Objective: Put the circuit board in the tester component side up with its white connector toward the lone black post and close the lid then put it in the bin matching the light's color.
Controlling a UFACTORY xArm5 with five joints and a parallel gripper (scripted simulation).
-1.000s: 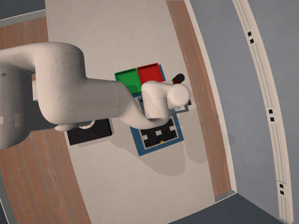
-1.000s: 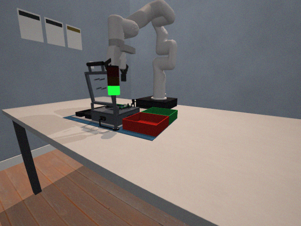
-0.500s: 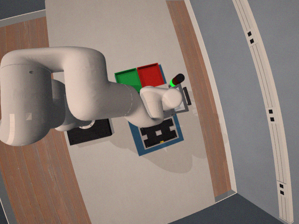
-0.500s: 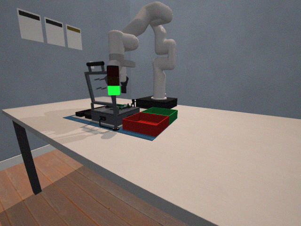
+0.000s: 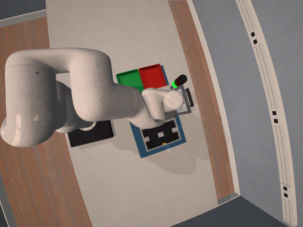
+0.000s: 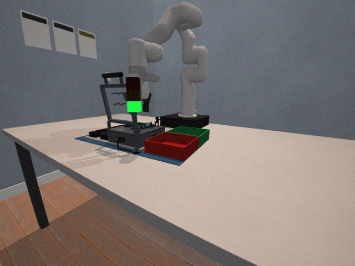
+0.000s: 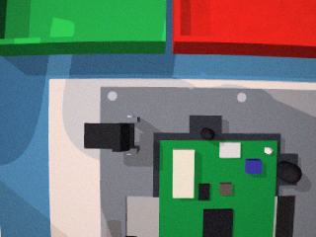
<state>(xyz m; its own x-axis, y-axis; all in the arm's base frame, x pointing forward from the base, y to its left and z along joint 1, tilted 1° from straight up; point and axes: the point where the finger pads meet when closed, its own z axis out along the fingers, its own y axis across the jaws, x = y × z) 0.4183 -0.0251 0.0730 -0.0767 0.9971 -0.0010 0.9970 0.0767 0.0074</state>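
My hand is 6 cm above the green circuit board. Also, from my hand: black block (6 cm behind, 5 cm to the left, 5 cm below); red bin (3 cm ahead, 20 cm to the left, 12 cm below); green bin (12 cm behind, 19 cm to the left, 12 cm below).
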